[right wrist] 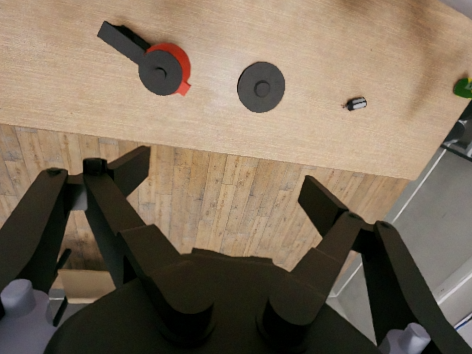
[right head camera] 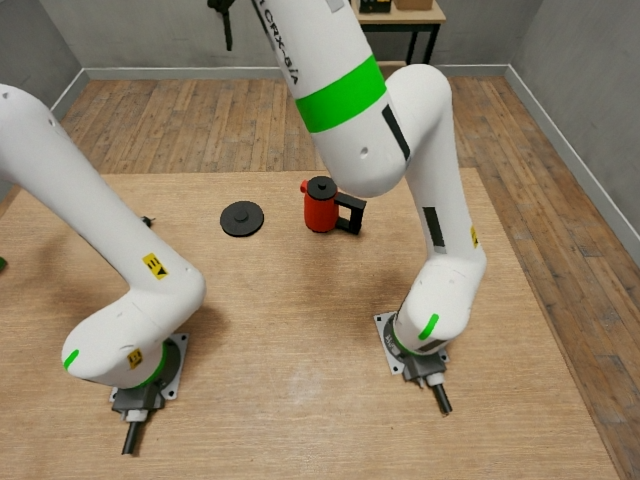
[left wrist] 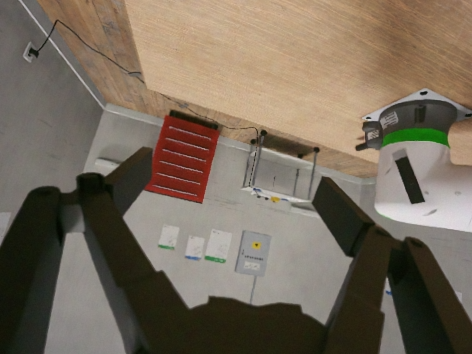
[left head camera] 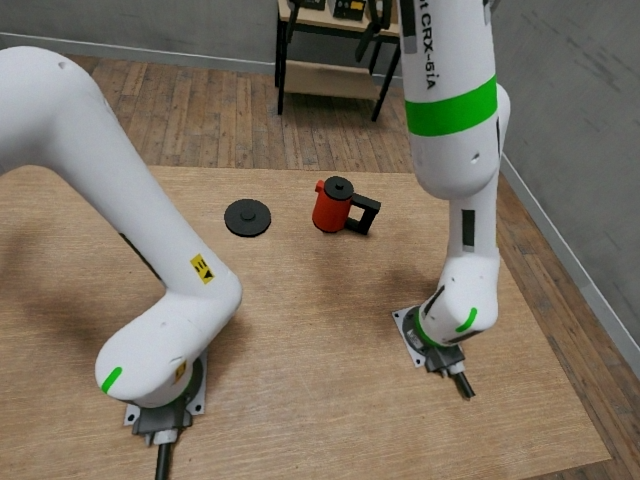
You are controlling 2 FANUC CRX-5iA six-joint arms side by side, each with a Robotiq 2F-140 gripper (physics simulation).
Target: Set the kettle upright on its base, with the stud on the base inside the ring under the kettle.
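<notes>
The red kettle (left head camera: 330, 210) (right head camera: 320, 212) (right wrist: 159, 80) with black lid and handle stands upright on the table, right of its base in the head views. Its handle points right there; the ring under it is hidden. The round black base (left head camera: 247, 228) (right head camera: 240, 228) (right wrist: 261, 103) lies flat, apart from the kettle, with its stud (left head camera: 248, 213) (right head camera: 240, 213) (right wrist: 262, 88) facing up. My right gripper (left head camera: 324, 46) (right head camera: 228, 45) (right wrist: 227, 175) is open and empty, high beyond the far table edge. My left gripper (left wrist: 237, 177) is open and empty, away from kettle and base.
A small black and white object (right wrist: 357, 103) and a green object (right wrist: 463, 88) lie beyond the base in the right wrist view. A shelf table (left head camera: 330, 77) stands behind the work table (left head camera: 310, 330). The left arm (left head camera: 155, 222) rises at the picture's left.
</notes>
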